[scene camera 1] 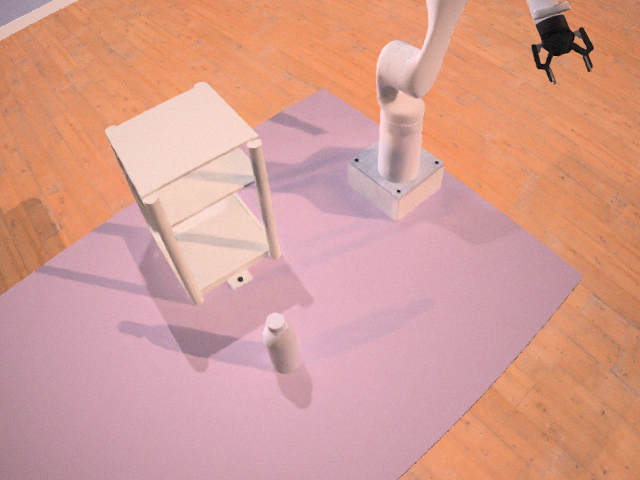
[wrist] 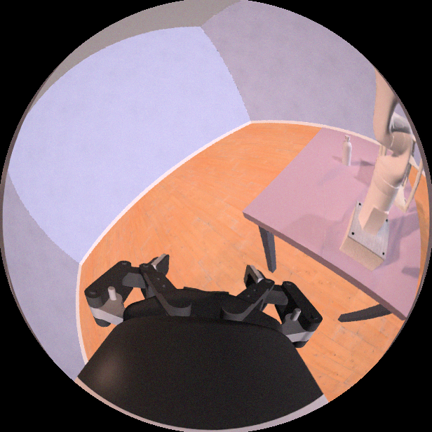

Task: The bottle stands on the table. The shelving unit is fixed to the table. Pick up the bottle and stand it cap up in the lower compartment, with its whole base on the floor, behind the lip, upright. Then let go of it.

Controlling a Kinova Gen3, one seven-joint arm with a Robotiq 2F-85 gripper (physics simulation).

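Frame: origin at the arm's base, x back, y right, z up, level; centimetres.
Where they show: gripper, fingertip midpoint: (scene camera 1: pixel 572 77); arm's base, origin of the base link: (scene camera 1: pixel 397 168).
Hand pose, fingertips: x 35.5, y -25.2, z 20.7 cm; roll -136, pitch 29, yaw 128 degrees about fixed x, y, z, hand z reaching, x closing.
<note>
Things, the pixels of their top centre, and the offset from my fingertips. "*": a spot on its surface instead. Level surfaces: height alone.
- white bottle, middle of its top: (scene camera 1: pixel 275 320) dy +16.2, dx -84.3, dz -11.7 cm
- pink table, its level: dz -28.9 cm
- cream shelving unit, surface spot: (scene camera 1: pixel 264 198) * dy +34.0, dx -68.0, dz -8.4 cm
- small tab, middle of its top: (scene camera 1: pixel 239 278) dy +36.6, dx -76.8, dz -28.6 cm
The white bottle (scene camera 1: pixel 283 347) (wrist: pixel 347 151) stands upright, cap up, on the pink table (scene camera 1: pixel 330 434) (wrist: pixel 295 185), in front of the shelving unit. The cream shelving unit (scene camera 1: pixel 264 198) stands on the table at the left in the scene view, with a top board, a middle shelf and a lower compartment whose open front faces the bottle's side. In the wrist view the unit is mostly hidden behind the arm. My gripper (scene camera 1: pixel 571 77) (wrist: pixel 206 268) is open and empty, high up beyond the table's edge at the upper right of the scene view, far from the bottle.
The arm's square base block (scene camera 1: pixel 395 198) (wrist: pixel 362 250) stands on the table to the right of the unit. A small tab (scene camera 1: pixel 234 281) with a dark hole sits at the unit's front foot. Wooden floor (scene camera 1: pixel 584 392) (wrist: pixel 175 220) surrounds the table.
</note>
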